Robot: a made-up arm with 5 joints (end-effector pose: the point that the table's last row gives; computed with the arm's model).
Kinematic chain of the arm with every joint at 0, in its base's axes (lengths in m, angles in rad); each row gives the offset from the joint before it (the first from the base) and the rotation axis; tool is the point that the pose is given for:
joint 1: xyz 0 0 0.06 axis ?
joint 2: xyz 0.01 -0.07 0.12 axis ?
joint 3: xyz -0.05 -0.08 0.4 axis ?
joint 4: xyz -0.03 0 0.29 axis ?
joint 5: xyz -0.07 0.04 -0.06 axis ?
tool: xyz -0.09 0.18 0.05
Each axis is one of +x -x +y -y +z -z.
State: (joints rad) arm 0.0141 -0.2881 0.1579 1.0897 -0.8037
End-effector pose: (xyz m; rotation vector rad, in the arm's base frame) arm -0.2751 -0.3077 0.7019 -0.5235 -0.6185 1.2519
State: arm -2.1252 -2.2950 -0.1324 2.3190 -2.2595
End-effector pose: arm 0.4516 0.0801 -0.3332 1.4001 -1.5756 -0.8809
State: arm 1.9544 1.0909 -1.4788 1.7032 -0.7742
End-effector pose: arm -0.6381 0.1808 -0.2761 -1.2700 -0.4486 -0.1175
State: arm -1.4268 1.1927 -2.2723 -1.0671 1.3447
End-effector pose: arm 0.1440 0.1013 -0.0105 -1.5147 0.7138 0.3127
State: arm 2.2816 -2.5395 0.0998 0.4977 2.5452
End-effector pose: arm -0.8002 0.0932 -0.2193 -0.4291 0.8592 0.3288
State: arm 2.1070 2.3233 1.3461 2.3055 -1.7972
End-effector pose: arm -0.2786 0.0429 -0.2195 0.3323 0.7825 2.6761
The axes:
joint 1: -y
joint 2: -z
joint 3: +x
joint 4: +z
joint 5: +x

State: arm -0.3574 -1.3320 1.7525 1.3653 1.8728
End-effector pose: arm 0.4884 -0.2229 0.1805 -1.4459 -0.9039 -0.6294
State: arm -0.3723 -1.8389 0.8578 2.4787 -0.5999
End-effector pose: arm 0.5316 -0.0523 0.3110 -1.7135 1.0916 -1.5307
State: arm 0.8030 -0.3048 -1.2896 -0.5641 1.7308
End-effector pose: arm -0.6326 0.1635 0.2393 0.3939 -1.2766 0.4643
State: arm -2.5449 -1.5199 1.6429 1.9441 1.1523
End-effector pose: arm -0.2241 -0.1788 -0.4755 -1.9980 1.0032 0.8380
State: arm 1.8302 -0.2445 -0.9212 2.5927 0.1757
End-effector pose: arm -0.8744 -0.0736 -0.2165 -1.8753 0.4329 0.9520
